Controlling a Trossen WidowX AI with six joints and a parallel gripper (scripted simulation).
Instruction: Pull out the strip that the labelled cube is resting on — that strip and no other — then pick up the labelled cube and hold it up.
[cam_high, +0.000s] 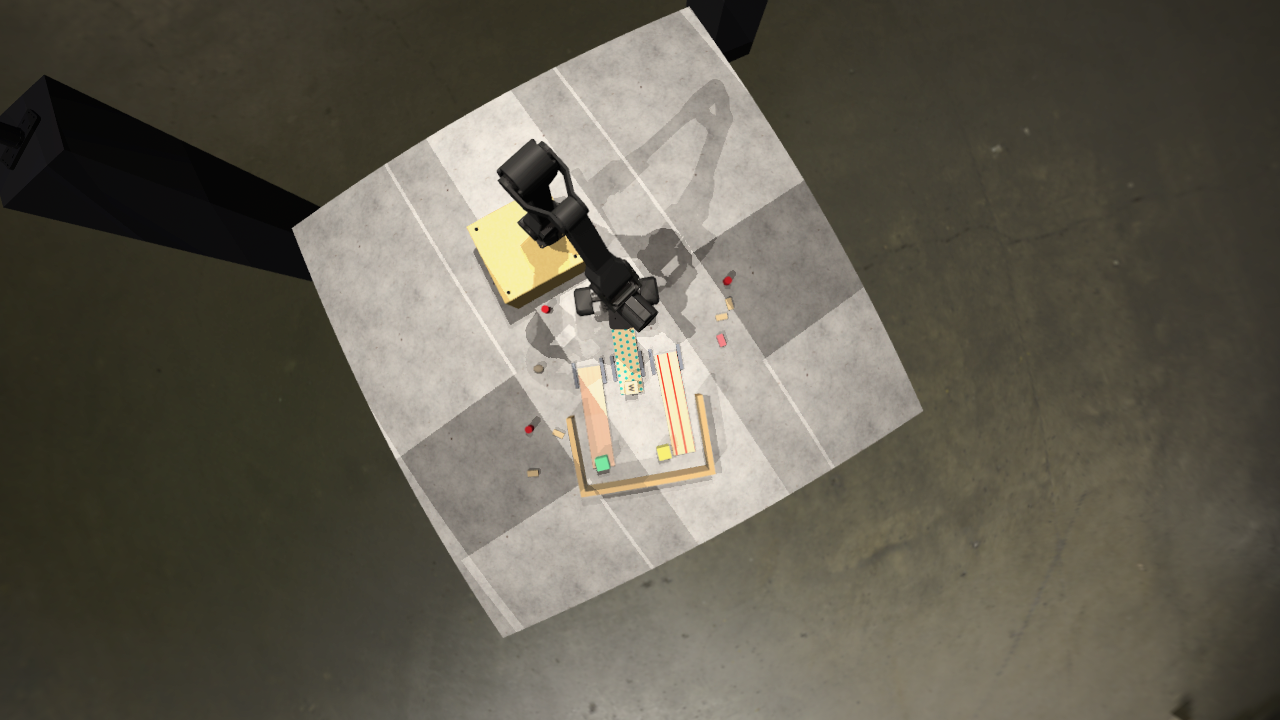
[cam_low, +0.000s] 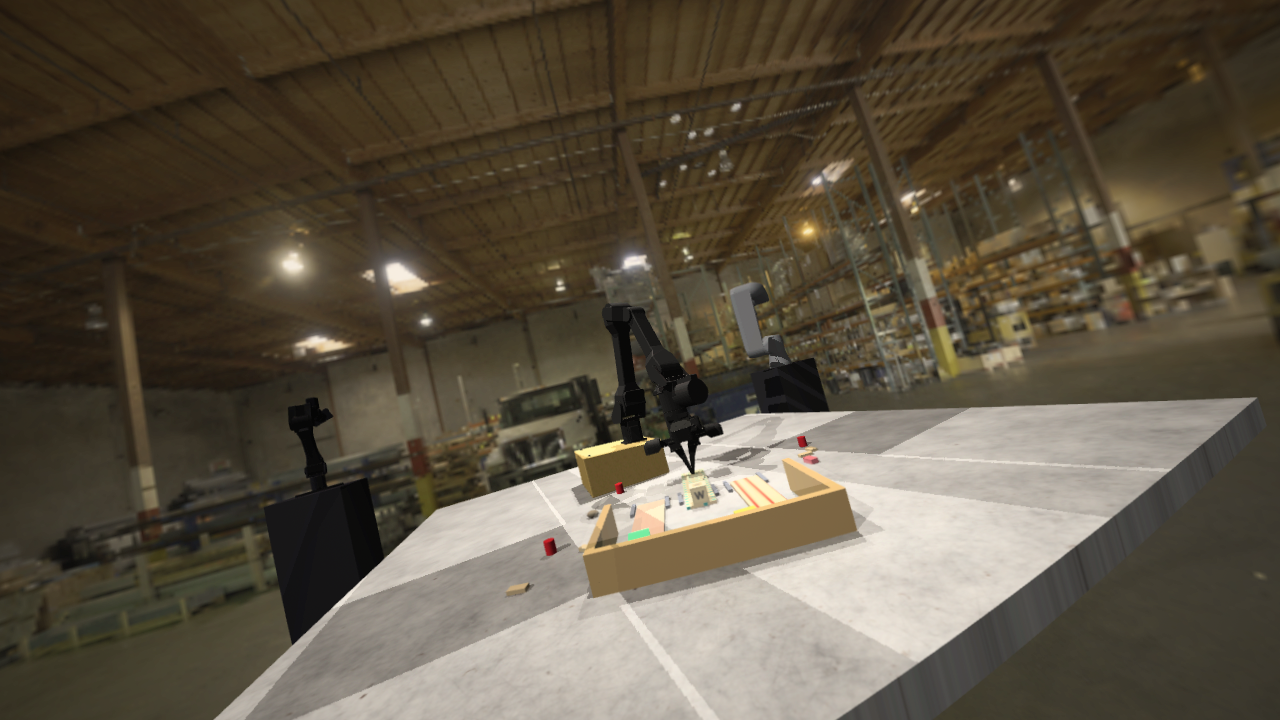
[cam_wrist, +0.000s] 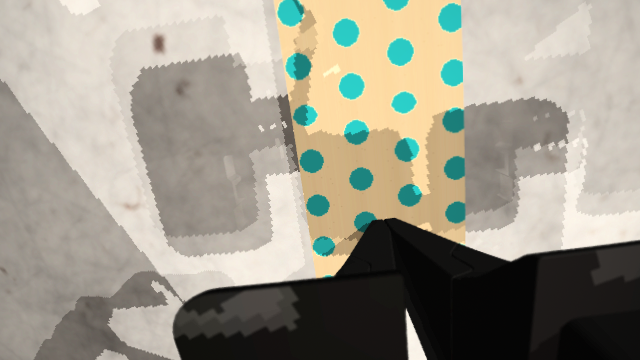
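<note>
Right now my gripper tip is 19 cm short of the labelled cube, 7 cm to the left of it and 2 cm below it. The rest, counted from my gripper tip: wood chip (20 cm to the left, 15 cm ahead).
</note>
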